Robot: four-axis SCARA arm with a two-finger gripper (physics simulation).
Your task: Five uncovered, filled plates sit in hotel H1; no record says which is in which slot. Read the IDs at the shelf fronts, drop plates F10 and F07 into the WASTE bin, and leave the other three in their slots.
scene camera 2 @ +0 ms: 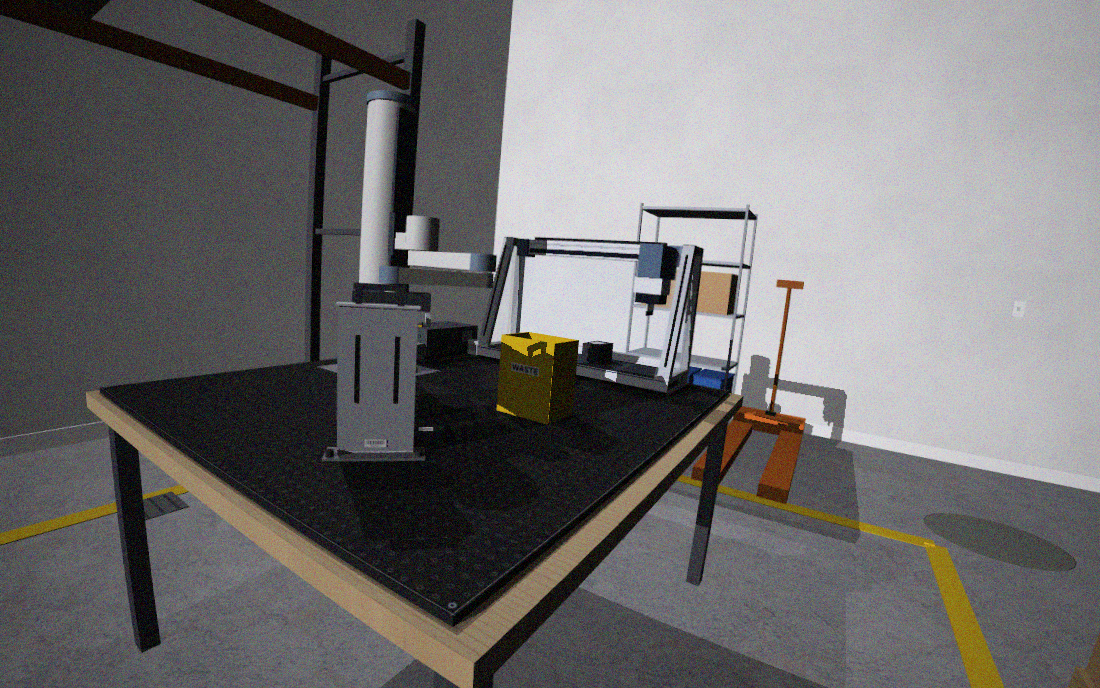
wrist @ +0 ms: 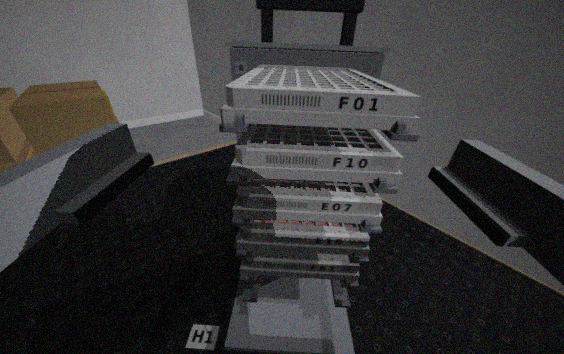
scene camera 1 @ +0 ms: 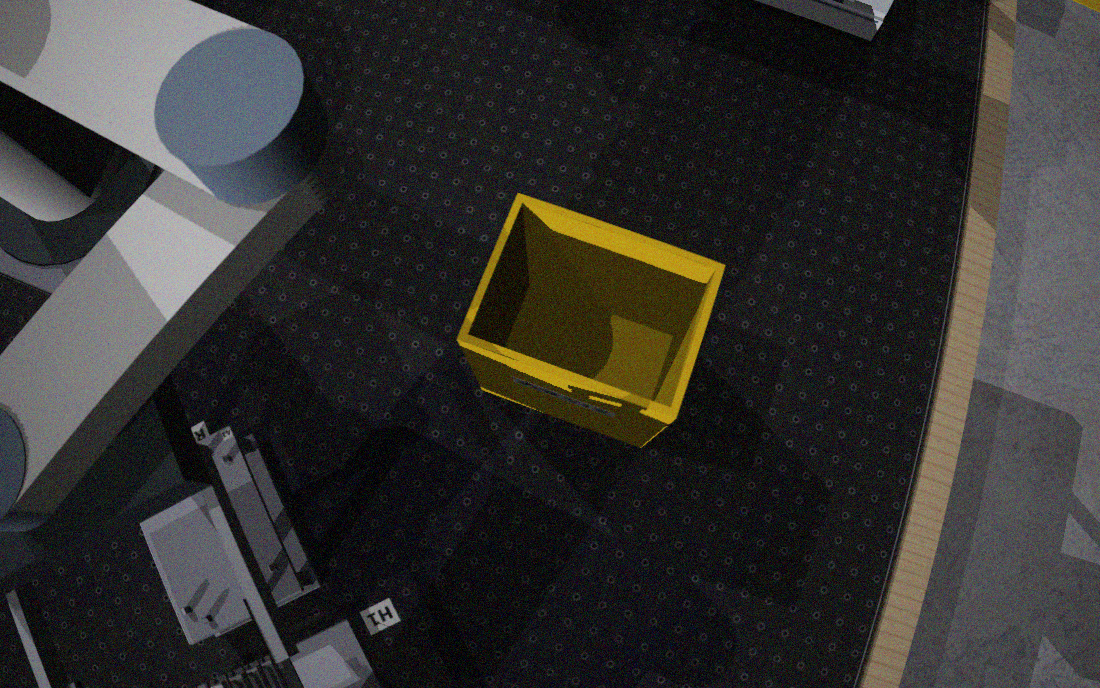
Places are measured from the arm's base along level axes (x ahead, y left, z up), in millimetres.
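Where they show: gripper, fingertip midpoint: (wrist: 290, 150); arm's base, origin of the base link: (scene camera 1: 75, 170).
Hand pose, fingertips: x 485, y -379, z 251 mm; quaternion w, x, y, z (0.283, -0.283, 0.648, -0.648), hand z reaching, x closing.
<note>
Each offset is from my fingertips to the top centre of the thing. "*": to the spot under its first point.
Hotel H1 (scene camera 2: 377, 377) is a grey tower at the table's left in scene camera 2. In the wrist view its plates are stacked: F01 {dx +36, dy -49, dz +28 mm} (wrist: 320, 103) on top, F10 {dx +35, dy -50, dz +0 mm} (wrist: 320, 162) below, then E07 {dx +36, dy -49, dz -28 mm} (wrist: 312, 206). The fourth plate {dx +36, dy -49, dz -56 mm} (wrist: 300, 241) and fifth plate {dx +36, dy -49, dz -84 mm} (wrist: 295, 267) are shaded and their IDs are hard to read. My gripper (wrist: 290, 150) is open and empty; its fingers stand wide apart, left and right of the stack in the view, pointing at the fronts. The yellow WASTE bin {dx +161, dy +353, dz -38 mm} (scene camera 1: 624, 235) (scene camera 2: 523, 393) stands upright; no plate shows in it.
The H1 tag {dx +62, dy +61, dz -238 mm} (scene camera 1: 379, 616) (wrist: 202, 337) lies beside the hotel. A gantry frame (scene camera 2: 683, 324) and a black box {* dx -519, dy +738, dz -181 mm} (scene camera 2: 446, 342) stand farther back on the table. The arm's pale link (scene camera 1: 105, 275) hangs over the left of scene camera 1. Cardboard boxes (wrist: 65, 112) show beyond the left finger.
</note>
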